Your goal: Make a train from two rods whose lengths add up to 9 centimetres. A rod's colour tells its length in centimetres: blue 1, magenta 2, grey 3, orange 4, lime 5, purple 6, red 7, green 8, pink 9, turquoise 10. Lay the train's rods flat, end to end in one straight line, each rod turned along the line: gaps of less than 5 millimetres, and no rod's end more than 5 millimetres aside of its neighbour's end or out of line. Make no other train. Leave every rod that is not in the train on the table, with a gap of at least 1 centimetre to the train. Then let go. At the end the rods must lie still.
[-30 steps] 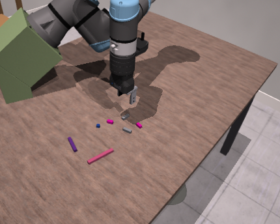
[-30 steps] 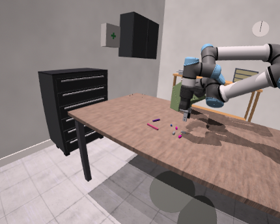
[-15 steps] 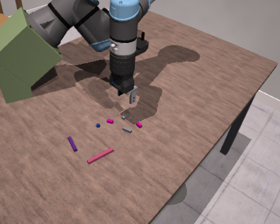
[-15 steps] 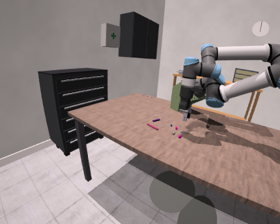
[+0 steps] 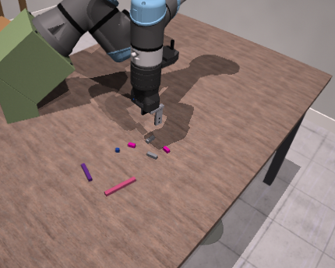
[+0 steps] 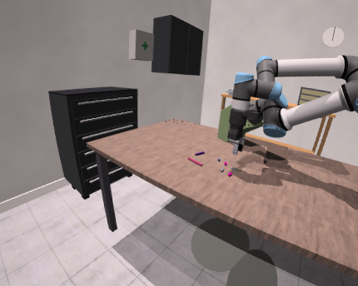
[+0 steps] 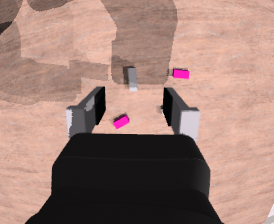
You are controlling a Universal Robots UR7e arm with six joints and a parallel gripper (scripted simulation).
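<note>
Right now my hand is 220 mm to the left of the purple rod and 100 mm above it. From my hand the other things lie so: blue rod 100 mm to the right, 100 mm below, 20 mm behind; then pink rod 160 mm to the right, 100 mm below, 100 mm ahead.
</note>
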